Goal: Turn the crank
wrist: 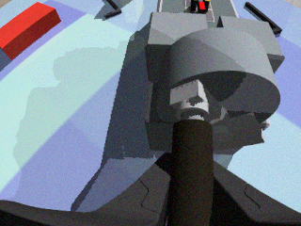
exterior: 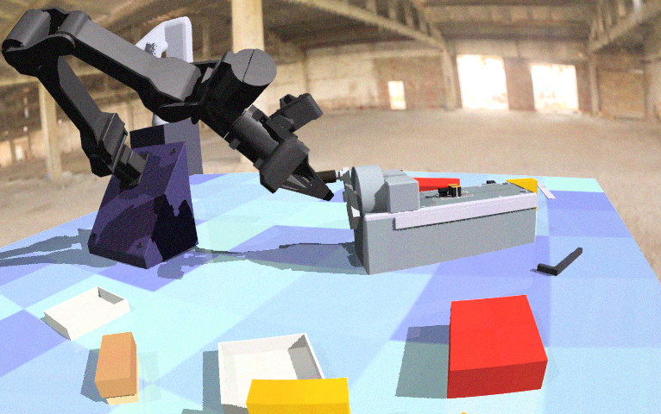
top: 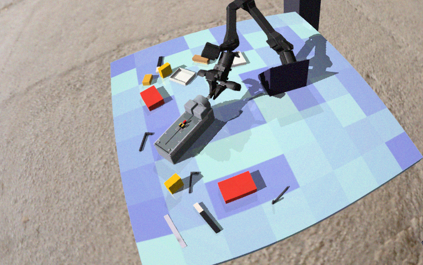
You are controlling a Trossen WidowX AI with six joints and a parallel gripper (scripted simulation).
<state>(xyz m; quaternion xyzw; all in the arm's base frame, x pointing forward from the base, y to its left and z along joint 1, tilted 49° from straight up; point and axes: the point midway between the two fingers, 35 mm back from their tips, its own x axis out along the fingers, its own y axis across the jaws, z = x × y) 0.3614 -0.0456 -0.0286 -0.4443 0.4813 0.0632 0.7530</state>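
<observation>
My gripper tip is now 140 mm short of the red pointer, 60 mm to the right of it and 10 mm above it. Also, from my gripper tip: dark crank handle 30 mm above, 10 mm to the right, 10 mm behind; then tan block 360 mm to the right, 70 mm below, 70 mm behind.
</observation>
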